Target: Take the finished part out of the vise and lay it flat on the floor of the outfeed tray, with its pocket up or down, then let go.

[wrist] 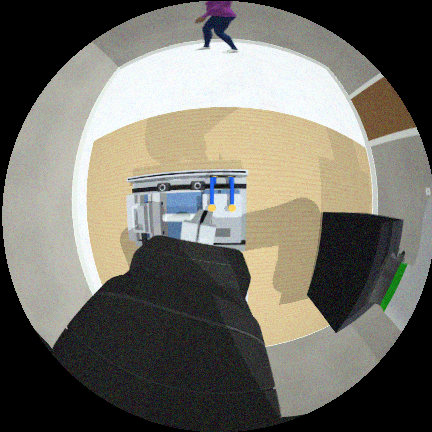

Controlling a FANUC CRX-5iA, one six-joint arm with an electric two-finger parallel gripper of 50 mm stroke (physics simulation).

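Frame: origin at the arm's base, x ahead, y left, z up, level; metres.
Where they show: gripper, fingertip midpoint: point(204, 218); arm's base, link origin: point(380, 277).
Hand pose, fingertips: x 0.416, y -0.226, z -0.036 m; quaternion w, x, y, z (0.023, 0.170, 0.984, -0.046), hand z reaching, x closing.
Things, the pixels of their centre, and the offset from my fingertips. Level surfaces: height alone.
- vise, body centre: point(178, 213) dx +0.077, dy -0.006, dz -0.139 m
- light grey part, body centre: point(142, 217) dx +0.142, dy -0.013, dz -0.091 m
- wooden table, surface height: dz -0.189 m
The vise point(181, 200), grey with a blue bed, stands left of centre in the wrist view. A light grey part point(141, 218) with a recess appears to sit at its jaws on the left; its edges are hard to tell from the jaws. My gripper point(204, 218) is shut and empty. Its light grey fingers appear over the right half of the vise, to the right of the part and apart from it. The dark wrist body hides the near side of the vise. The outfeed tray does not show in this view.
Two blue hoses point(213, 192) point(232, 192) with orange ends stand over the right end of the vise. A large black block point(347, 265) is at the right. A person point(218, 25) is at the top, beyond the wooden table point(280, 165).
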